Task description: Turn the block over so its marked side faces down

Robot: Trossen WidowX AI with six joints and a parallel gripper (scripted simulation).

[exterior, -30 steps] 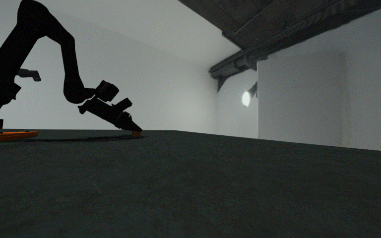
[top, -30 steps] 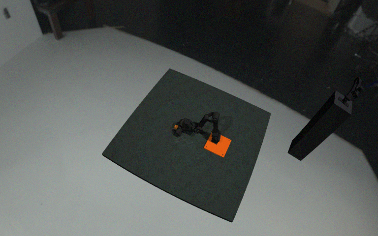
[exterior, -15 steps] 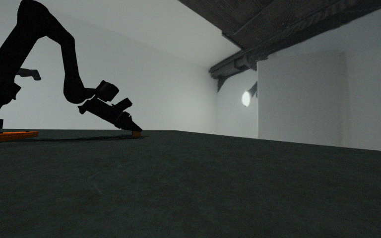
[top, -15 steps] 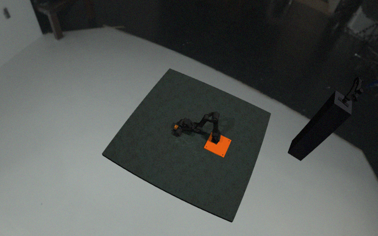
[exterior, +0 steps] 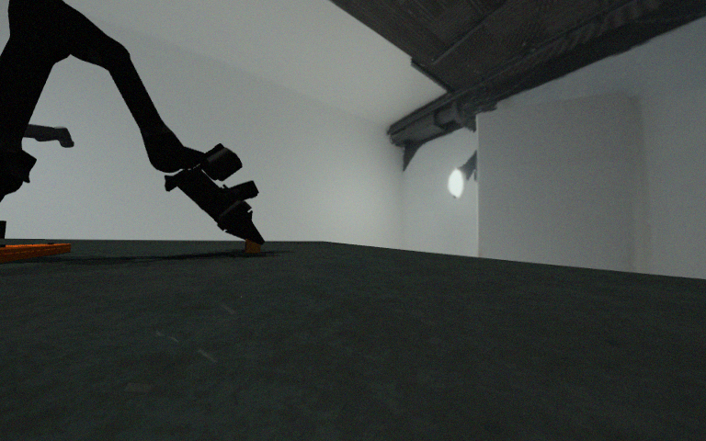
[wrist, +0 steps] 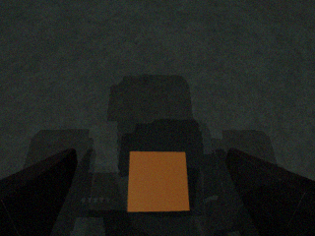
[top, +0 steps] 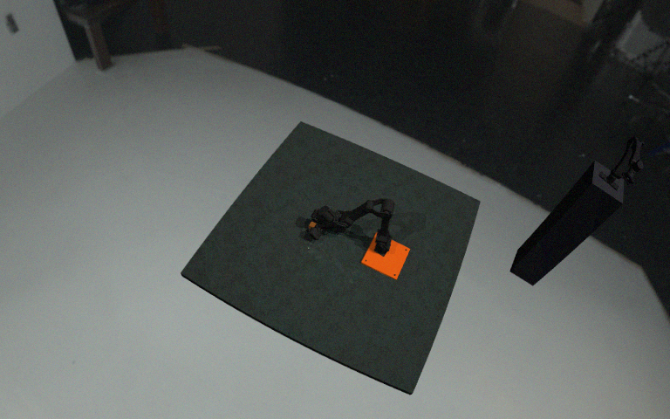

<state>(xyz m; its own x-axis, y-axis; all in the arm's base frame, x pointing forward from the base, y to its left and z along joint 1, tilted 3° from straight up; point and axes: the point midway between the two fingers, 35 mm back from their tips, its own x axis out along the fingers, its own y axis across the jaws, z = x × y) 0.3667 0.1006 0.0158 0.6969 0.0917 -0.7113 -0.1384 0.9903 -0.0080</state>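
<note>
My gripper tip is now 20 mm past the block and 10 mm above it.
</note>
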